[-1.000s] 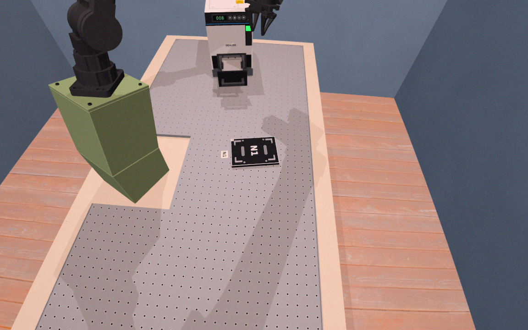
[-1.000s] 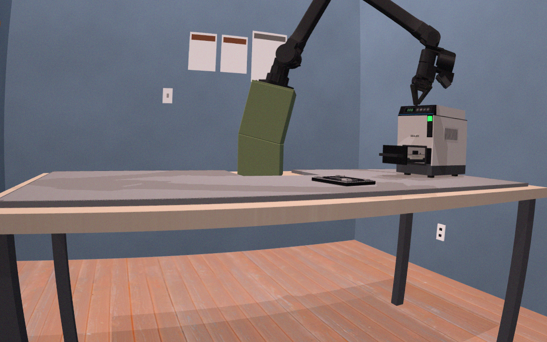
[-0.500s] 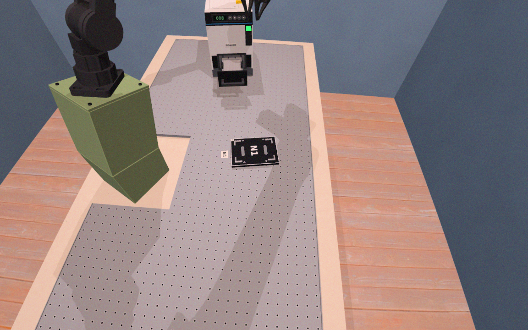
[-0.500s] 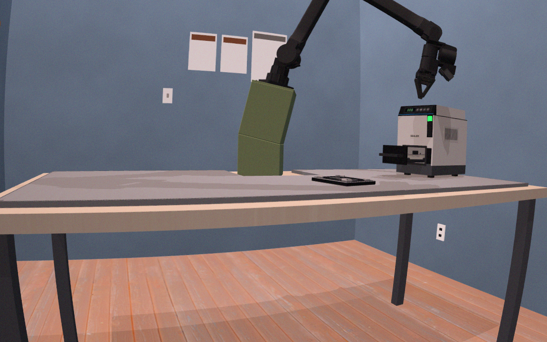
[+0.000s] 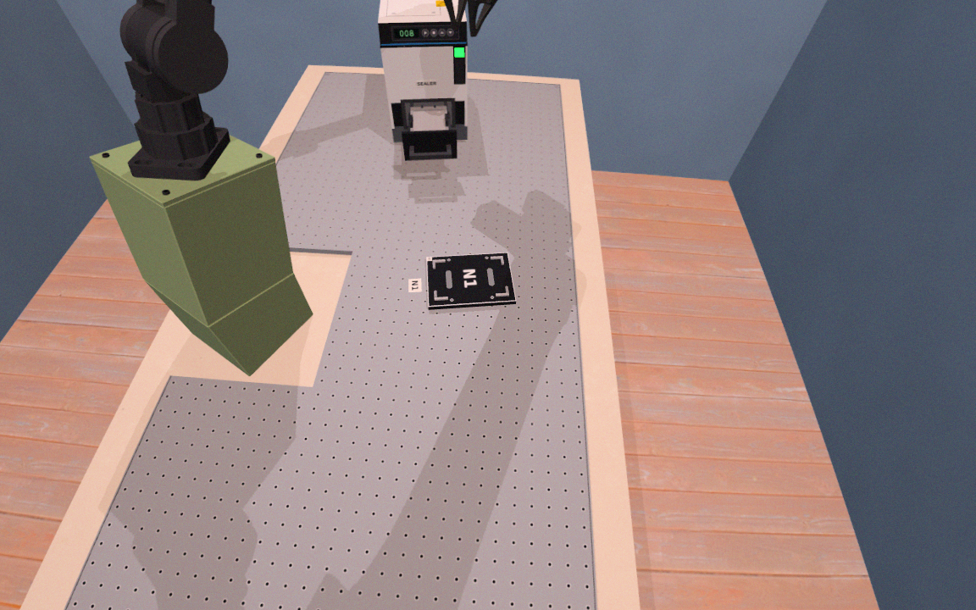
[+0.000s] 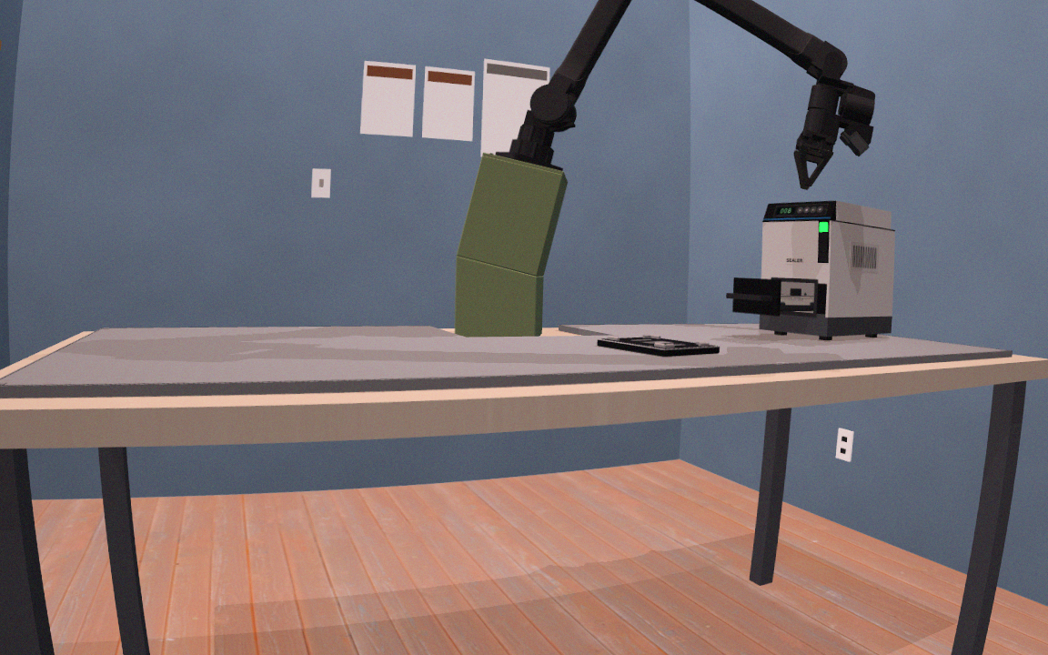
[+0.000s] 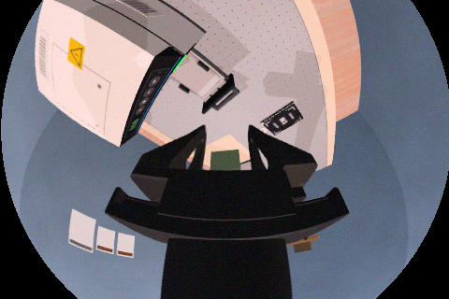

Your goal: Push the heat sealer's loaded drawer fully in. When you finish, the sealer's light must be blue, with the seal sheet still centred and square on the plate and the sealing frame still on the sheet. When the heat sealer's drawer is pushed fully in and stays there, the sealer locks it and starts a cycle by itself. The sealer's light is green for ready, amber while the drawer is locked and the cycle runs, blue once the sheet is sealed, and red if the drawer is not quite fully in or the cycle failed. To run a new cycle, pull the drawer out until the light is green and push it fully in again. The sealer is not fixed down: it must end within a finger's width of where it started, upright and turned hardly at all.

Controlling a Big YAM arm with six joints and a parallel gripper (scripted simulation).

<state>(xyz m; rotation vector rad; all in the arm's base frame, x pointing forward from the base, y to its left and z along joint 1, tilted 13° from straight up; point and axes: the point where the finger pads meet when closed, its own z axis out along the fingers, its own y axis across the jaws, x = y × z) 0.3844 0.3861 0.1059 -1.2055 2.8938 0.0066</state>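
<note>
Right now the black drawer is 80 mm behind my hand, 10 mm to the left of it and 240 mm below it. Also, from my hand: small white label 110 mm behind, 370 mm to the right, 310 mm below.
</note>
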